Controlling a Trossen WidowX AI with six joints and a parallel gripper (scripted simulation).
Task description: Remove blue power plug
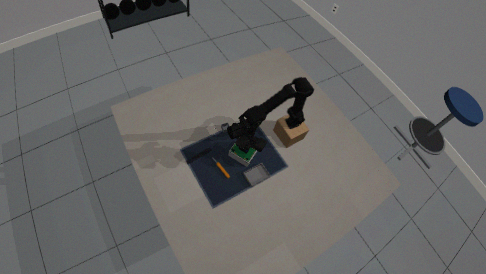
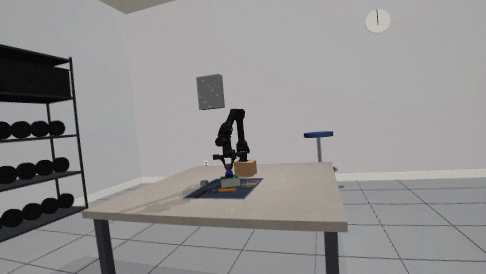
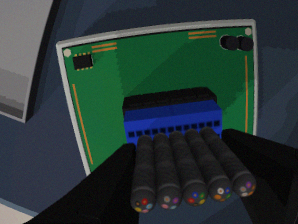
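Right now my gripper tip is 20 mm above the blue power plug. The rest, counted from my gripper tip: dark blue mat 100 mm below, 50 mm ahead; then dark spudger bar 220 mm ahead, 100 mm below, 80 mm to the right.
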